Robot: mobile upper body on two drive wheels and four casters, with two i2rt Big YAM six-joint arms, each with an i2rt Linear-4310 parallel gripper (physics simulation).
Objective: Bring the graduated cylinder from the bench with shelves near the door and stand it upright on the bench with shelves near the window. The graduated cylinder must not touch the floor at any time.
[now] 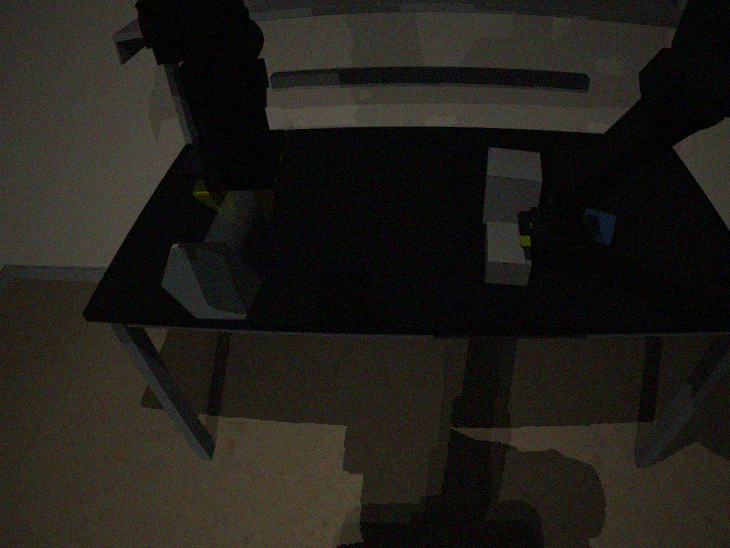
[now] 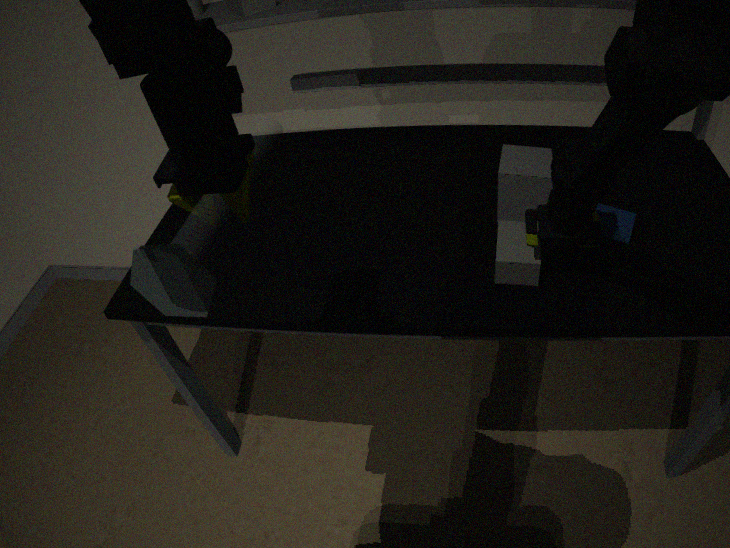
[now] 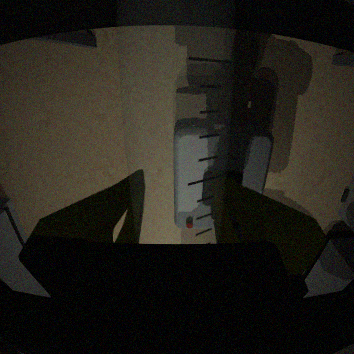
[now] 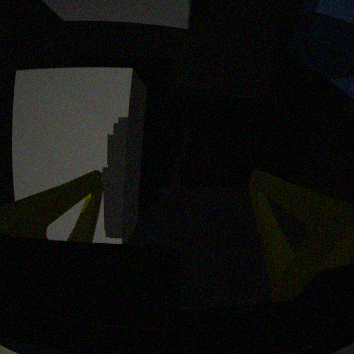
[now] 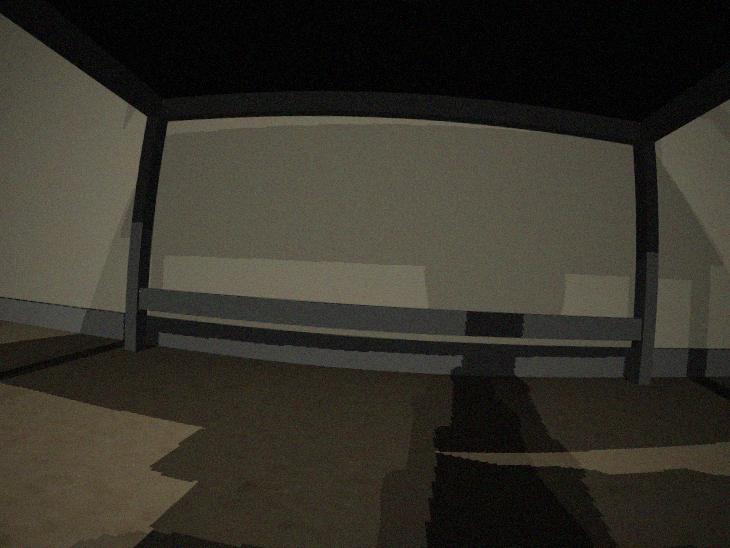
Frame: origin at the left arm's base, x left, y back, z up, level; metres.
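Seen in the pictures: left gripper, fingertip midpoint: (image 1: 252, 218) (image 2: 230, 220) (image 3: 177, 177); right gripper, fingertip midpoint: (image 1: 545, 245) (image 2: 556, 244) (image 4: 175, 177).
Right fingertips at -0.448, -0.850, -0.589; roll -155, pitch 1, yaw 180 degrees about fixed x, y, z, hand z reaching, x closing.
Note:
Offsets run from my right fingertips to a thing's top centre, as dx, dy, dz. "*": to the spot under its first point. Level surfaces: height alone.
The graduated cylinder @[* +0.441, +0.393, +0.372] (image 1: 232, 227) (image 2: 194, 233) (image 3: 209, 111) is grey and see-through, with a wide angular foot. It is tilted, foot toward the near left corner of the dark bench top @[dz -0.059] (image 1: 377, 235) (image 2: 377, 235). My left gripper (image 1: 238, 203) (image 2: 212, 203) (image 3: 177, 177) is shut on its tube. Whether the foot touches the bench is too dark to tell. My right gripper (image 1: 557, 233) (image 2: 564, 230) (image 4: 175, 177) is open over the bench's right part, beside pale boxes, with no held thing visible between its fingers. Which bench this is I cannot tell.
Two pale boxes, a rear one @[+0.039, -0.192, +0.071] (image 1: 513, 182) (image 2: 524, 179) and a front one @[+0.075, -0.012, -0.001] (image 1: 507, 253) (image 2: 517, 253), stand beside the right gripper. A blue object @[-0.153, -0.115, -0.019] (image 1: 605, 227) (image 2: 623, 224) lies right of it. The bench has grey legs @[* +0.912, +0.100, -0.426] (image 1: 168, 395) and a rear crossbar (image 5: 306, 306) by a wall.

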